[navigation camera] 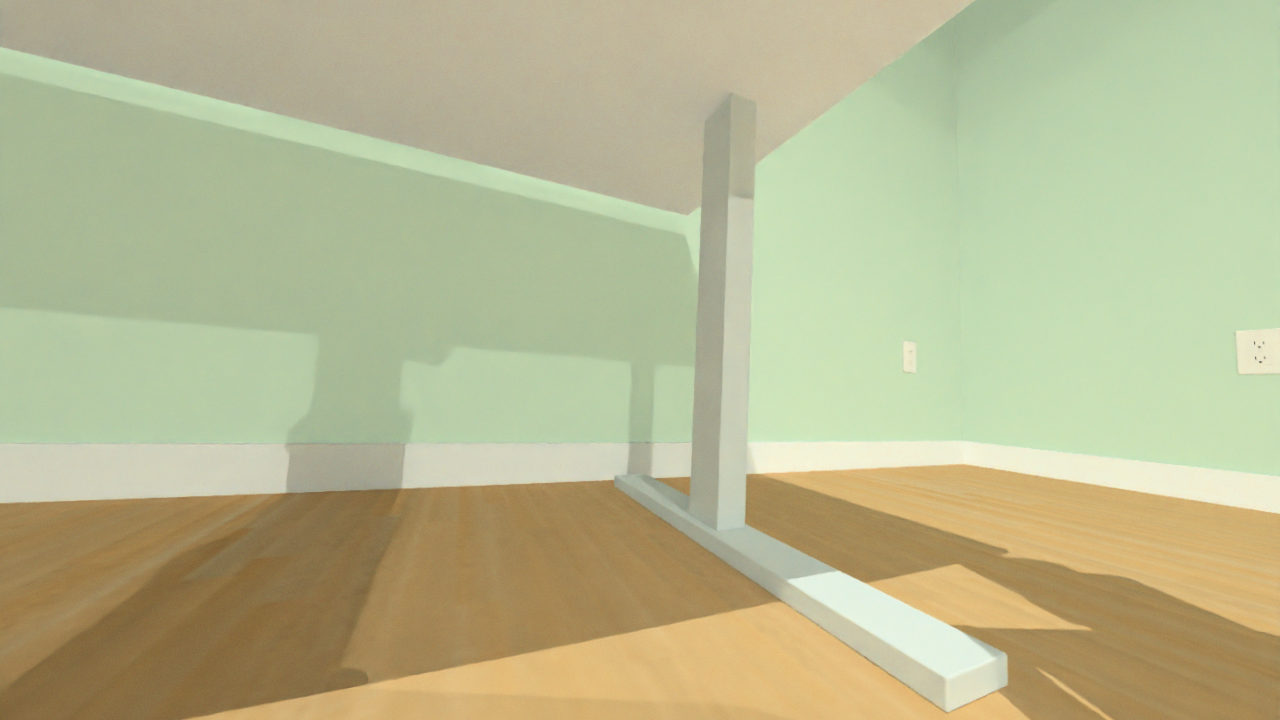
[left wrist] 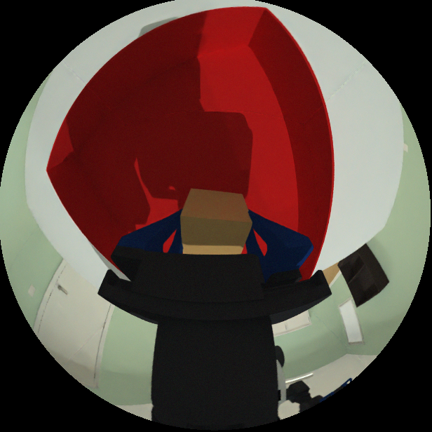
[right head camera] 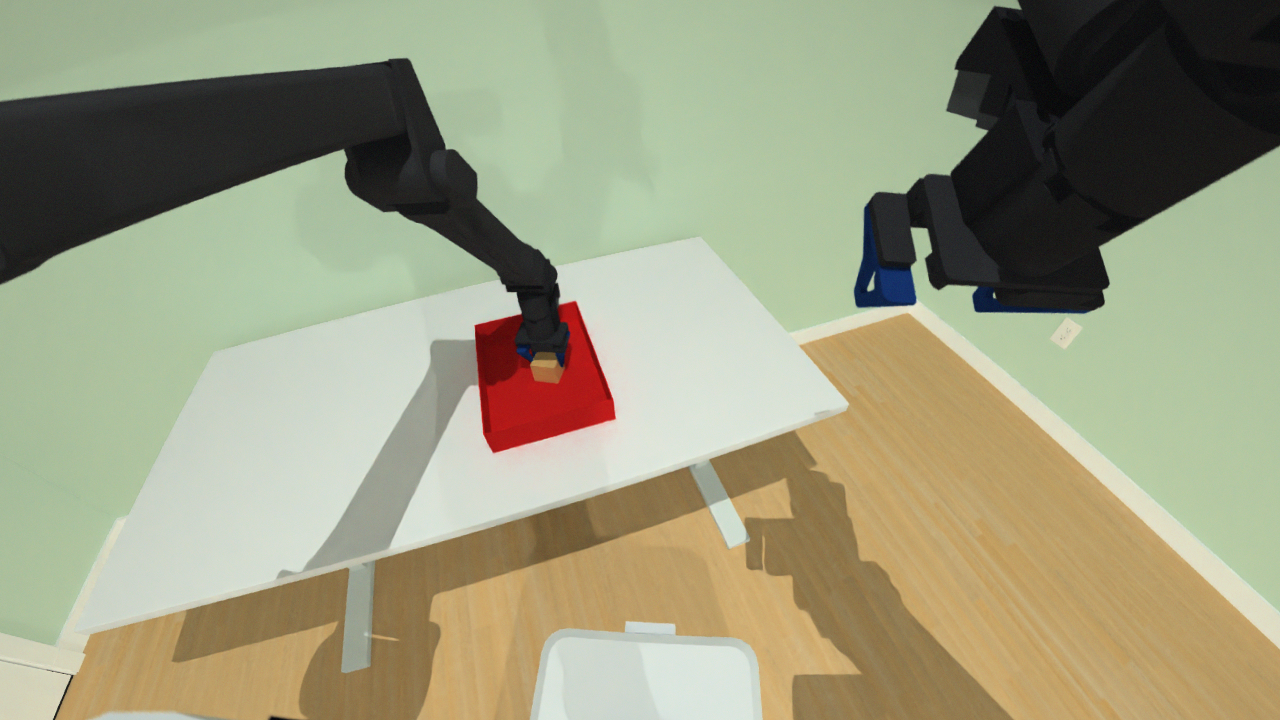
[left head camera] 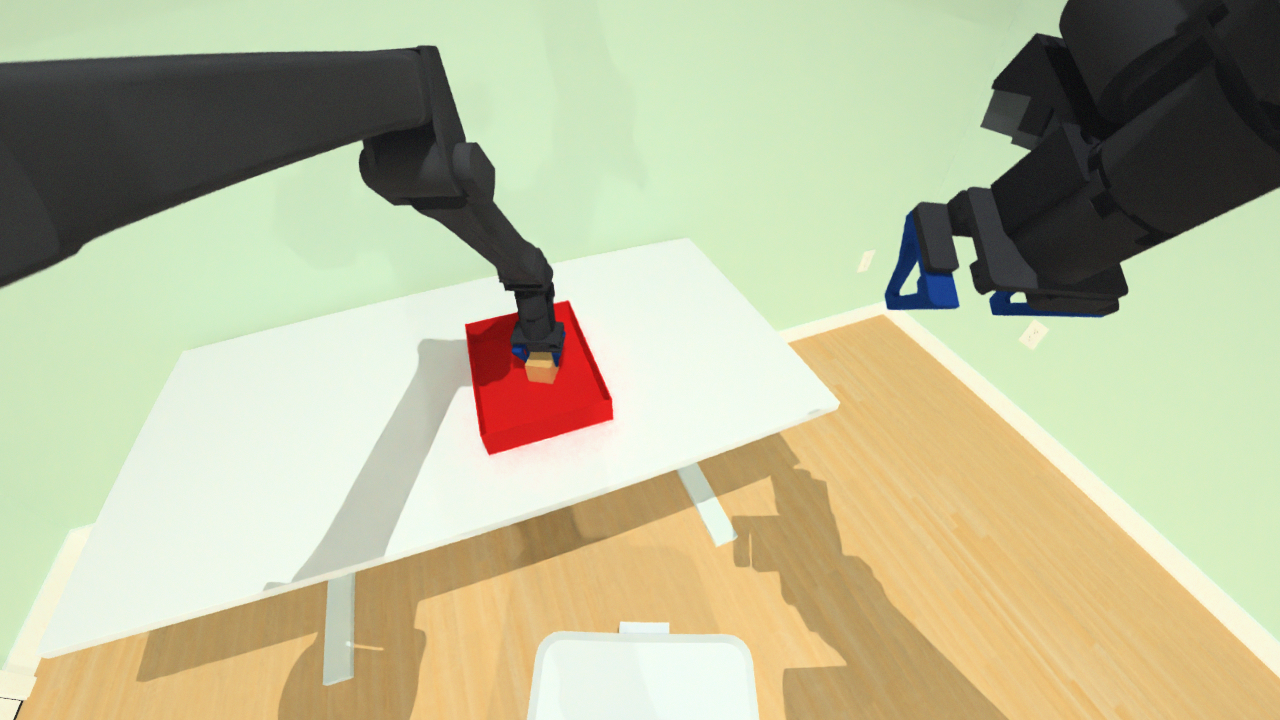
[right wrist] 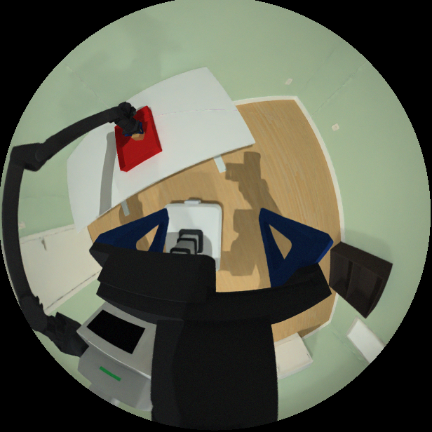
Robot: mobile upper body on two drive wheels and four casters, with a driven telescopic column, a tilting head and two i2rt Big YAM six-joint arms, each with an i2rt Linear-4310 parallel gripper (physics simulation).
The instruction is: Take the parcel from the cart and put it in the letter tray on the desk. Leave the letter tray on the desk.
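Frame: origin at the left arm's base, x right, y ahead, z up, level; centimetres.
Seen in the pictures: left gripper, between the fingertips: [right head camera: 549, 364] [left head camera: 543, 364]; right gripper, between the fingertips: [right head camera: 917, 301] [left head camera: 941, 304].
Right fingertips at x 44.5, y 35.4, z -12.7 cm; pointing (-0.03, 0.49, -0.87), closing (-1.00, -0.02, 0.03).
Note:
A point is followed by its place in that frame.
The parcel, a small tan box [left head camera: 541, 368] {x -0.6, y 71.6, z -58.7 cm} [right head camera: 546, 368] {x -0.6, y 71.6, z -58.7 cm} [left wrist: 215, 207] [right wrist: 138, 136], is between the blue fingers of my left gripper [left head camera: 539, 356] {x -1.1, y 75.2, z -61.2 cm} [right head camera: 544, 354] {x -1.1, y 75.2, z -61.2 cm} [right wrist: 138, 133], which is shut on it. They are low over the inside of the red letter tray [left head camera: 550, 427] {x 3.3, y 57.6, z -60.4 cm} [right head camera: 550, 425] {x 3.0, y 57.5, z -60.0 cm} [left wrist: 314, 125] [right wrist: 142, 161]; whether the parcel touches the tray floor I cannot tell. The tray stands on the white desk [left head camera: 295, 447] {x -50.7, y 52.1, z -63.6 cm} [right head camera: 698, 358] {x 32.4, y 80.4, z -63.6 cm} [left wrist: 365, 130] [right wrist: 200, 125]. My right gripper [left head camera: 966, 306] {x 44.5, y 35.4, z -12.7 cm} [right head camera: 944, 304] {x 44.5, y 35.4, z -12.7 cm} [right wrist: 213, 212] is open and empty, off to the right of the desk in the head views. I cannot make out the cart.
A white rounded base [left head camera: 644, 680] {x 22.6, y 21.6, z -109.6 cm} [right head camera: 648, 680] {x 22.8, y 21.7, z -109.6 cm} is in front of the desk. The navigation camera shows a desk leg [navigation camera: 723, 358] {x 36.0, y 92.9, z -108.2 cm} with a long foot on the floor. In the right wrist view, a grey machine [right wrist: 112, 350] is at lower left and a dark shelf unit [right wrist: 380, 283] at right.

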